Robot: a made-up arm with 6 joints.
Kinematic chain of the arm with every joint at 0, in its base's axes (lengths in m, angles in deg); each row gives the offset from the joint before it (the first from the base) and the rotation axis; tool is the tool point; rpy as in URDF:
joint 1: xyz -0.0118 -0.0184 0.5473 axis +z
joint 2: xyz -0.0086 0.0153 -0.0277 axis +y
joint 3: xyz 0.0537 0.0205 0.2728 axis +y
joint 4: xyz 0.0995 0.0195 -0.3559 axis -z
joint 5: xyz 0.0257 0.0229 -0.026 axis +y
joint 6: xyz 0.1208 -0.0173 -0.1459 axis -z
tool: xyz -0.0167 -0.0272 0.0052 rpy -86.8 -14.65 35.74
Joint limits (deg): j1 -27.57..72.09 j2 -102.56..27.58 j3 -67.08..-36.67 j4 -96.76..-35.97 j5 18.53..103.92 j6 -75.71..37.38
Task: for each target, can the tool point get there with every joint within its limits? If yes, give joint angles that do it. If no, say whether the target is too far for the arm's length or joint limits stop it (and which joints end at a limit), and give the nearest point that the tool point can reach.
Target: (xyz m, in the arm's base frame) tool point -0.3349 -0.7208 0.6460
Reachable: no: joint limits stop it (at a limit: joint 2, joint 3, joint 4, joint 5) | nearest point -0.1560 -0.3318 0.9721 | short by 0.538 m
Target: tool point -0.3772 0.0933 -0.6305
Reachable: no: too far | nearest point -0.0472 0.3706 0.1908 | short by 0.927 m
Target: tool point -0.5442 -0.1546 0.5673
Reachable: no: joint limits stop it (at a limit: joint 2, joint 3, joint 4, joint 5, joint 6) | nearest point -0.3371 -0.1016 0.9637 | short by 0.450 m
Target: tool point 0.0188 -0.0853 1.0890
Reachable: yes | joints -11.17 -72.82 -61.65 -80.71 89.03 -55.32
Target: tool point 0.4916 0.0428 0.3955
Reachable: yes | joints -2.19 8.09 -43.10 -90.29 36.47 2.19
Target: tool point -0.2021 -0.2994 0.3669
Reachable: no: joint limits stop it (at a limit: joint 1, joint 2, joint 3, joint 5) | nearest point 0.1811 -0.1727 0.2885 | short by 0.411 m
